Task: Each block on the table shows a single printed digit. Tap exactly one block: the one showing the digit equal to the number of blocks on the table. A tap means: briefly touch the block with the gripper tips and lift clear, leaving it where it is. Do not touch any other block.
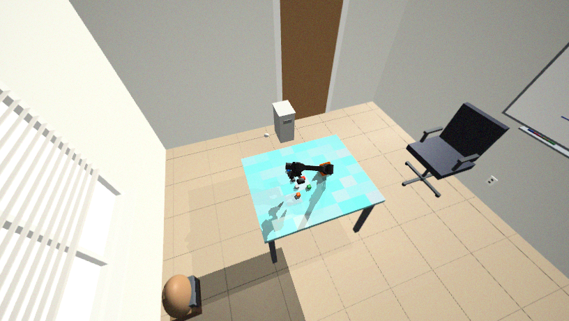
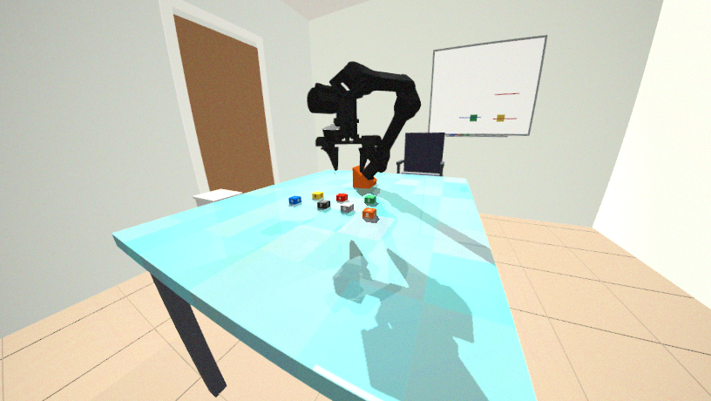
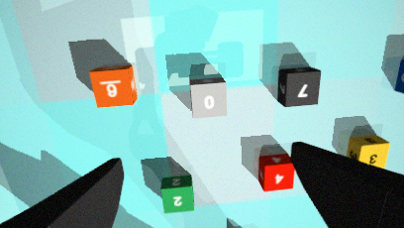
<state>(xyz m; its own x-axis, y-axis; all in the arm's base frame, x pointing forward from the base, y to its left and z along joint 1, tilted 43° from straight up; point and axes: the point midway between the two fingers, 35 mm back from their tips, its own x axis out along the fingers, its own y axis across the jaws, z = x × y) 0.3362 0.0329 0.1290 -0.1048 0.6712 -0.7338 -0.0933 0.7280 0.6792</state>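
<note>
Now: gripper tip 120 mm above the dark grey block, 100 mm to the left of it and 10 mm short of it. Also, from my gripper tip: red block 120 mm below, 90 mm to the right, 90 mm behind; orange block 120 mm below, 70 mm to the left, 10 mm ahead; green block 120 mm below, 110 mm behind, 20 mm to the left.
</note>
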